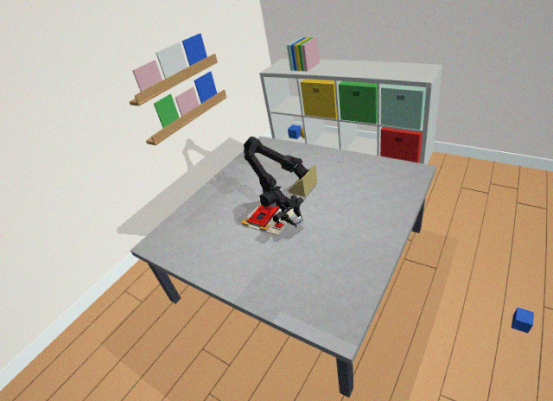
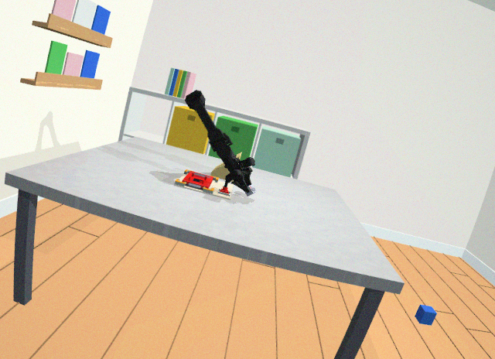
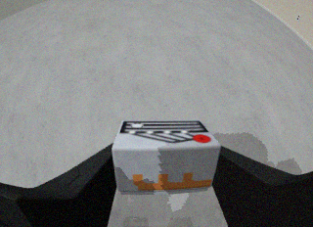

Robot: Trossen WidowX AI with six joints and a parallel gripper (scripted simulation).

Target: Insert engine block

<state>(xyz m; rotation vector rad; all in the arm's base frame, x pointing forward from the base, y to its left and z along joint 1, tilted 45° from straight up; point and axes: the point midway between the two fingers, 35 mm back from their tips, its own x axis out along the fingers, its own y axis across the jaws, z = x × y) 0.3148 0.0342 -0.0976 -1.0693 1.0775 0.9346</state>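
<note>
Right now my gripper tip is 20 cm to the left of the beige base plate, 2 cm past it and 2 cm above it. Round my gripper tip: engine block right at my gripper tip.
</note>
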